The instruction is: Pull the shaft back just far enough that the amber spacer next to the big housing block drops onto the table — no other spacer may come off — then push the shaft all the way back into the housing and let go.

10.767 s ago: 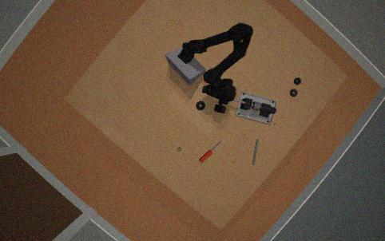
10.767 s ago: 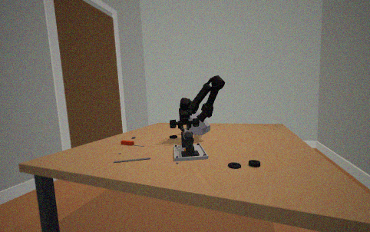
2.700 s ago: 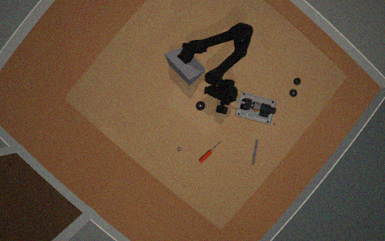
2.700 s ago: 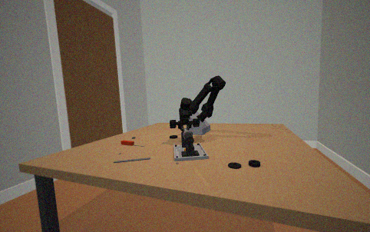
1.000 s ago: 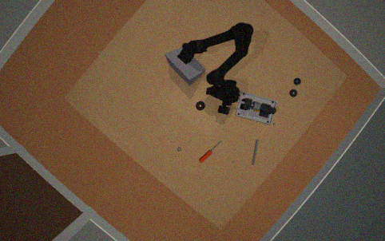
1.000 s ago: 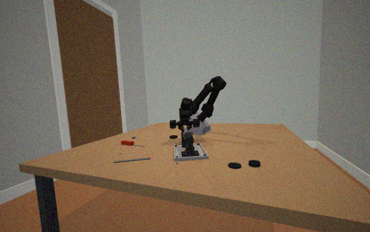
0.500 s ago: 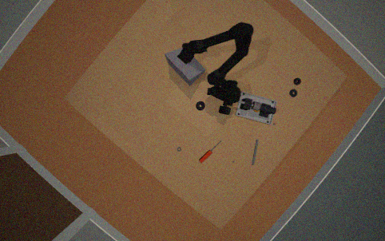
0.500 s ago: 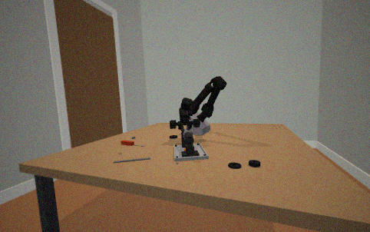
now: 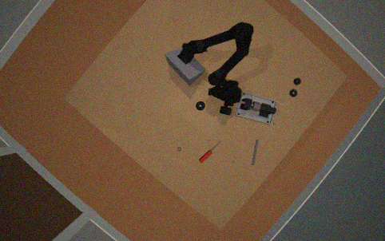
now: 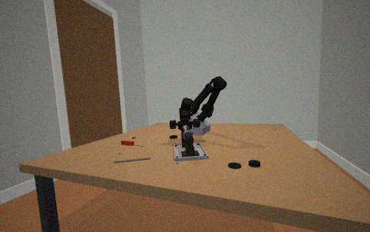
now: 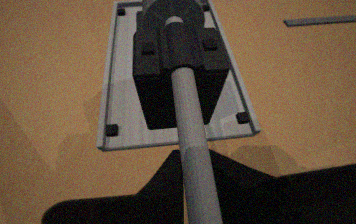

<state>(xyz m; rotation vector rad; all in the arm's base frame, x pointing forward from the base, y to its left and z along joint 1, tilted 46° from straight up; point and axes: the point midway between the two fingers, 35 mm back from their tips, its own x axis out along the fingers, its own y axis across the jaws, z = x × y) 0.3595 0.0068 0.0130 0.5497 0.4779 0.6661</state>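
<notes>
My gripper tip is 5 cm short of the grey shaft, 3 cm to the right of it and 3 cm below it. Also, from my gripper tip: amber spacer (13 cm ahead, 6 cm to the left, 4 cm below).
</notes>
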